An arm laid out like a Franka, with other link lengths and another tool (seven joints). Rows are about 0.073 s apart.
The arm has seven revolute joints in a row. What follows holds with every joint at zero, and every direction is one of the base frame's. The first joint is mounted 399.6 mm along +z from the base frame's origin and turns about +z. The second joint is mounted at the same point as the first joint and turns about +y. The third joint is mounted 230.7 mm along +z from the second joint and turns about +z. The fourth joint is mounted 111.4 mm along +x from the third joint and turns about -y. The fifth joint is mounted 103.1 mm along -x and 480 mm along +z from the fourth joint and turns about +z. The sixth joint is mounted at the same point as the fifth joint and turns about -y. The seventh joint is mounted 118.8 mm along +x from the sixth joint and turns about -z. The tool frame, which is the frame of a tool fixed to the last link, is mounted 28 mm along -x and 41 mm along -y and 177 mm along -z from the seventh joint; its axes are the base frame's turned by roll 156.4, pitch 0 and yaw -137.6 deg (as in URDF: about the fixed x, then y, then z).
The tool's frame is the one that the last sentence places.
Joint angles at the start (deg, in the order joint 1, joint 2, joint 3, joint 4, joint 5, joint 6, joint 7):
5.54, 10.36, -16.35, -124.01, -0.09, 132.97, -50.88
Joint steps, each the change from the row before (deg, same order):
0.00, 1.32, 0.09, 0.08, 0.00, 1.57, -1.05
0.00, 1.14, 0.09, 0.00, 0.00, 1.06, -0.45
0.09, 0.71, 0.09, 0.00, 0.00, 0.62, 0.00
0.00, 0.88, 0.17, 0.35, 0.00, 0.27, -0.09
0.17, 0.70, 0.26, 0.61, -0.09, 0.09, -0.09
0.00, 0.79, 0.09, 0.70, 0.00, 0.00, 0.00
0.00, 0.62, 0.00, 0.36, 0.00, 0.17, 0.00
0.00, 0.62, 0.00, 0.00, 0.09, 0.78, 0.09
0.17, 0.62, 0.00, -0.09, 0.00, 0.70, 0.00
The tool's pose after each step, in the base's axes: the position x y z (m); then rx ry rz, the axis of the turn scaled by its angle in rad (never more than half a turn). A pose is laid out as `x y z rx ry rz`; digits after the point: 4 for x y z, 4 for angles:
0.6753 -0.1859 0.1613 1.8523 -2.0829 -0.3961
0.6744 -0.1857 0.1506 1.8586 -2.0701 -0.3901
0.6737 -0.1841 0.1439 1.8597 -2.0647 -0.3876
0.6740 -0.1827 0.1375 1.8605 -2.0559 -0.3875
0.6775 -0.1782 0.1351 1.8688 -2.0439 -0.3818
0.6797 -0.1779 0.1325 1.8684 -2.0399 -0.3795
0.6803 -0.1785 0.1290 1.8666 -2.0376 -0.3780
0.6797 -0.1790 0.1236 1.8654 -2.0408 -0.3734
0.6786 -0.1775 0.1173 1.8673 -2.0363 -0.3696

